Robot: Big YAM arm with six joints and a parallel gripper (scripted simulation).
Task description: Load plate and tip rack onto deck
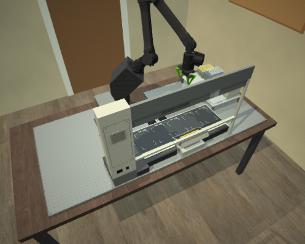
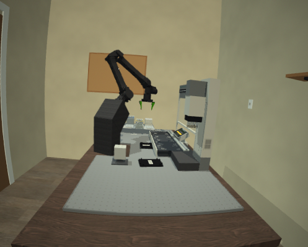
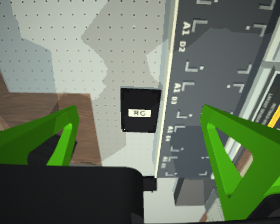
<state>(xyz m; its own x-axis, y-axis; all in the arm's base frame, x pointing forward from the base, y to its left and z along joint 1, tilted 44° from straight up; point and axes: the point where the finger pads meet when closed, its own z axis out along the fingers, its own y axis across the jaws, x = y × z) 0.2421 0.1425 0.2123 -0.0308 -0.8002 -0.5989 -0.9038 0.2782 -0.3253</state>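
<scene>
My gripper is now 410 mm to the right of the yellow-framed tip rack, 190 mm above it and 20 mm past it. Also, from my hand: RG label: 290 mm below, 210 mm to the right, 10 mm behind; black regrip nest RG: 290 mm below, 210 mm to the right, 10 mm behind; shelf label: 290 mm below, 190 mm to the left, 90 mm behind.
</scene>
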